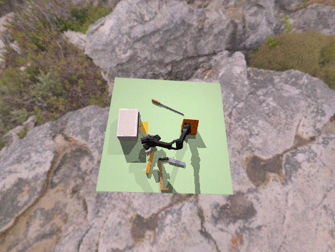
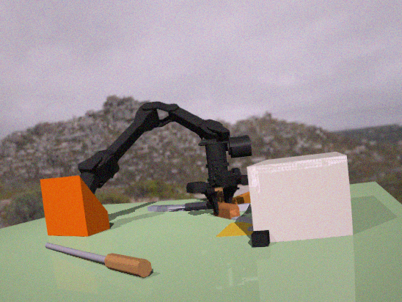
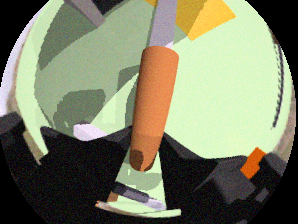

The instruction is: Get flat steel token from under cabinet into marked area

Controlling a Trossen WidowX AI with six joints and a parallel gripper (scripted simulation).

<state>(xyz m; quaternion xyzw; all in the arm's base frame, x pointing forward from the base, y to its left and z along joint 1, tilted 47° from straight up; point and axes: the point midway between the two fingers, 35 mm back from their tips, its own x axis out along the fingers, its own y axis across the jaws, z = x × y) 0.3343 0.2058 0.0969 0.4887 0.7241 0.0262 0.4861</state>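
Right now my gripper tip is 19 cm to the right of the orange bar and 1 cm below it. Round my gripper tip: grey token: 16 cm ahead, 20 cm to the right; grey bar: 27 cm behind, 15 cm to the left.
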